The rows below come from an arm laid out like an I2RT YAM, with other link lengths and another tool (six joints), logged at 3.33 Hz.
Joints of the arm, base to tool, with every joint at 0 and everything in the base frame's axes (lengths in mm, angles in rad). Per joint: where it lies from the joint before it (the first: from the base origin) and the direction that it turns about. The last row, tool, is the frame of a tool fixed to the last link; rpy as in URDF.
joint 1: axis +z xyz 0 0 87.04
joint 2: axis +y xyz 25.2 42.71 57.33
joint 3: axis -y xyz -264 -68.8 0
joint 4: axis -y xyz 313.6 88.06 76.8
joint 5: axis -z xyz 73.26 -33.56 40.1
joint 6: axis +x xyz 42.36 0 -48.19
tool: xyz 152 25 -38 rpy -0.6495 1.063 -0.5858
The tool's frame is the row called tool.
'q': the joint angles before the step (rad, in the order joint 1, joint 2, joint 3, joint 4, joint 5, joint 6). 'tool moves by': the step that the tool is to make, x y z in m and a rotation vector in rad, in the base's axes. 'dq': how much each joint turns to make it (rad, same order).
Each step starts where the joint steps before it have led.
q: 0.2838, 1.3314, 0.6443, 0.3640, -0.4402, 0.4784
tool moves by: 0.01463, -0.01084, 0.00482, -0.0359, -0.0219, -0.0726
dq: -0.0024, -0.0069, 0.0201, -0.0229, 0.0794, -0.0178
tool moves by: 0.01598, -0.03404, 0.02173, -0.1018, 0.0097, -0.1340
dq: -0.0259, -0.0726, 0.0761, -0.2013, 0.1341, -0.0557
